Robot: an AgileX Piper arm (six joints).
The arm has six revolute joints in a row. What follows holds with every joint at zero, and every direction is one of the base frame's.
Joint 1 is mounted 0.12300 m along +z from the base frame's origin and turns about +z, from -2.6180 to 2.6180 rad.
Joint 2 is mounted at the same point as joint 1 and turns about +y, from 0.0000 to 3.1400 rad.
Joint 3 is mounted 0.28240 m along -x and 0.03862 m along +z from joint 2 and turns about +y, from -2.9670 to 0.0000 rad.
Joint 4 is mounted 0.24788 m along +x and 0.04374 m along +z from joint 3 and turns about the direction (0.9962, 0, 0.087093), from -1.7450 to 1.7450 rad.
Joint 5 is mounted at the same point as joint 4 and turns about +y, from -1.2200 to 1.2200 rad.
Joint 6 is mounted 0.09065 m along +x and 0.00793 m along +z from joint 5 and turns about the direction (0.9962, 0, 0.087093), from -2.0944 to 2.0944 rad.
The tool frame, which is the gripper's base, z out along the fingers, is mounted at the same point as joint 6; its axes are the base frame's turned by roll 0.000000, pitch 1.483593 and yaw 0.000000 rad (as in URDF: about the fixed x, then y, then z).
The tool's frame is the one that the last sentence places.
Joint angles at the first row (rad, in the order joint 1, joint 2, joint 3, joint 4, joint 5, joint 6):
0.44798 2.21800 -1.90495 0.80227 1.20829 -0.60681
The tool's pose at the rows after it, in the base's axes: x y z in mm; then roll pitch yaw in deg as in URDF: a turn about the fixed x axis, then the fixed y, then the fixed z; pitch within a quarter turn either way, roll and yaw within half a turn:
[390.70 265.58 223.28 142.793 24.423 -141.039]
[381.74 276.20 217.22 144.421 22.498 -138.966]
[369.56 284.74 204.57 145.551 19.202 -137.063]
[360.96 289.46 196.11 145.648 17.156 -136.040]
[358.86 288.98 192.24 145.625 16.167 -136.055]
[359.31 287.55 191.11 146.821 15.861 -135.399]
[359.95 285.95 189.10 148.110 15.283 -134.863]
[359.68 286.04 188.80 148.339 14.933 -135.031]
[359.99 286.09 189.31 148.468 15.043 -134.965]
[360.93 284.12 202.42 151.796 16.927 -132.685]
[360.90 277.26 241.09 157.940 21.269 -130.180]
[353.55 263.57 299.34 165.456 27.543 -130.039]
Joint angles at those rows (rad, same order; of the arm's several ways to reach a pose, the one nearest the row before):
0.46951 2.22028 -1.90502 0.78388 1.20832 -0.59587
0.50352 2.22414 -1.89725 0.74571 1.20830 -0.57152
0.53720 2.22655 -1.86065 0.71089 1.20830 -0.55008
0.55711 2.22701 -1.83088 0.70043 1.20831 -0.54292
0.55920 2.22700 -1.81650 0.69654 1.20829 -0.53857
0.55920 2.22700 -1.81649 0.67448 1.20828 -0.53694
0.55920 2.22867 -1.81653 0.64920 1.20830 -0.53108
0.56063 2.22865 -1.81651 0.64285 1.20830 -0.52203
0.56063 2.22866 -1.81889 0.64106 1.20831 -0.52203
0.56308 2.20518 -1.83692 0.59347 1.20897 -0.53021
0.56307 2.13443 -1.87463 0.51325 1.21058 -0.51817
0.56309 2.01663 -1.90675 0.41576 1.19239 -0.45675

